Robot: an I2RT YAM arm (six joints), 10 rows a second.
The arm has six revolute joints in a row. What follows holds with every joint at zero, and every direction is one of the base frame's.
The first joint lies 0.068 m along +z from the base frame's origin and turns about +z.
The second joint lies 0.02 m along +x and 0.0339 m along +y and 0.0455 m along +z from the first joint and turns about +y.
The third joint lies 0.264 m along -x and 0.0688 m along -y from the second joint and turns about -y.
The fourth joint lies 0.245 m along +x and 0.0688 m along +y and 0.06 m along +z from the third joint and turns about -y.
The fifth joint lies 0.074 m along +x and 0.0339 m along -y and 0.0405 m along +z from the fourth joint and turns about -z.
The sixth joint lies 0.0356 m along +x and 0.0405 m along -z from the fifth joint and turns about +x.
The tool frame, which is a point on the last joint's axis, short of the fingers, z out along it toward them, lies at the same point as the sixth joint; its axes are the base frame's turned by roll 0, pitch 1.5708 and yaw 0 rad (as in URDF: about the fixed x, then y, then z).
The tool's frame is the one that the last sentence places.
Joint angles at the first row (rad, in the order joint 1, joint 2, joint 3, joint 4, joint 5, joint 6):
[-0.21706, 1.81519, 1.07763, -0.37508, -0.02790, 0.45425]
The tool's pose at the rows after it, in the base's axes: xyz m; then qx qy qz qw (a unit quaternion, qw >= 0):
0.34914 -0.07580 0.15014 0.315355 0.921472 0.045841 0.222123
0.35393 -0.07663 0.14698 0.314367 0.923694 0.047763 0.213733
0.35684 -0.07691 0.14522 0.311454 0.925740 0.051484 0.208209
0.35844 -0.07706 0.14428 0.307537 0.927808 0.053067 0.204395
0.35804 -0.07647 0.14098 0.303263 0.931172 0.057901 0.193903
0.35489 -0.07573 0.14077 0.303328 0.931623 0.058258 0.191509
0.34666 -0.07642 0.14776 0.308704 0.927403 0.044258 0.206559
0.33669 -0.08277 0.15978 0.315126 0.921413 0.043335 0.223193
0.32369 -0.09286 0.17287 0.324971 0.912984 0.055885 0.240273
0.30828 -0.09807 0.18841 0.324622 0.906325 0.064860 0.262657
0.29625 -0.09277 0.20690 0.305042 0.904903 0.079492 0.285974
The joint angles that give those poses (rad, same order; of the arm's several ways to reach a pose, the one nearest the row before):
[-0.21781, 1.82857, 1.09142, -0.37772, -0.04042, 0.45104]
[-0.21782, 1.85520, 1.11583, -0.39215, -0.04678, 0.44871]
[-0.21781, 1.87102, 1.13123, -0.40218, -0.05670, 0.44362]
[-0.21782, 1.88014, 1.14086, -0.41030, -0.06245, 0.43567]
[-0.21782, 1.88990, 1.14321, -0.42334, -0.07615, 0.42735]
[-0.21782, 1.88064, 1.13047, -0.42465, -0.07737, 0.42724]
[-0.22158, 1.83340, 1.09382, -0.40784, -0.04589, 0.43095]
[-0.24596, 1.77438, 1.06560, -0.40560, -0.04784, 0.42421]
[-0.28816, 1.70749, 1.03500, -0.40621, -0.08321, 0.41667]
[-0.32043, 1.62287, 0.99754, -0.40818, -0.11320, 0.39864]
[-0.32060, 1.53517, 0.97455, -0.42415, -0.14990, 0.37497]

